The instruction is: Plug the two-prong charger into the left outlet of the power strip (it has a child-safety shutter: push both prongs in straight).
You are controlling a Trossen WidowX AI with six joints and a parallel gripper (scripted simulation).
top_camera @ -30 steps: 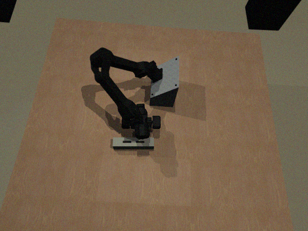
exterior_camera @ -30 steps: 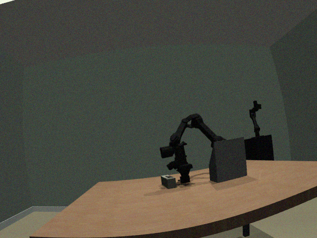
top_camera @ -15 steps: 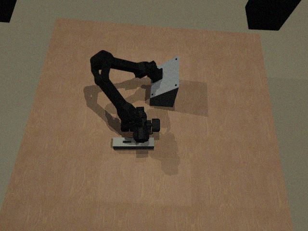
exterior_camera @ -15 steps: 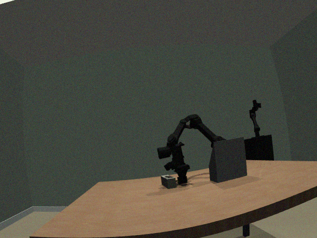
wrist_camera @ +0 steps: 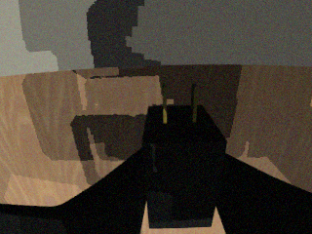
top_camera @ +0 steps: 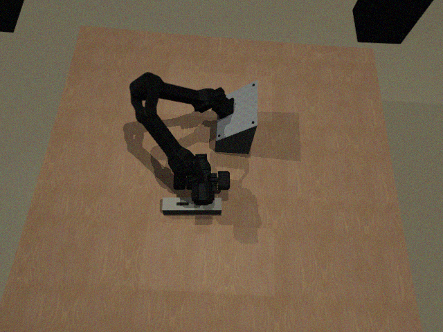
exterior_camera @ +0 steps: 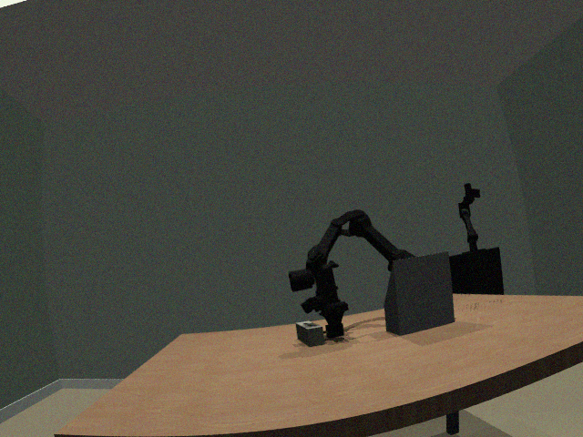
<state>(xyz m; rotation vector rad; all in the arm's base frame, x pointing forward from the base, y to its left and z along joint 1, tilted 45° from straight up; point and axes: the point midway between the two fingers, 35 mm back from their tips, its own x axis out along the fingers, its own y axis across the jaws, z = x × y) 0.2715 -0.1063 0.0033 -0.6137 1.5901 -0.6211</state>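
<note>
Right now my gripper tip is 20 mm short of the dark two-prong charger and 10 mm below it.
</note>
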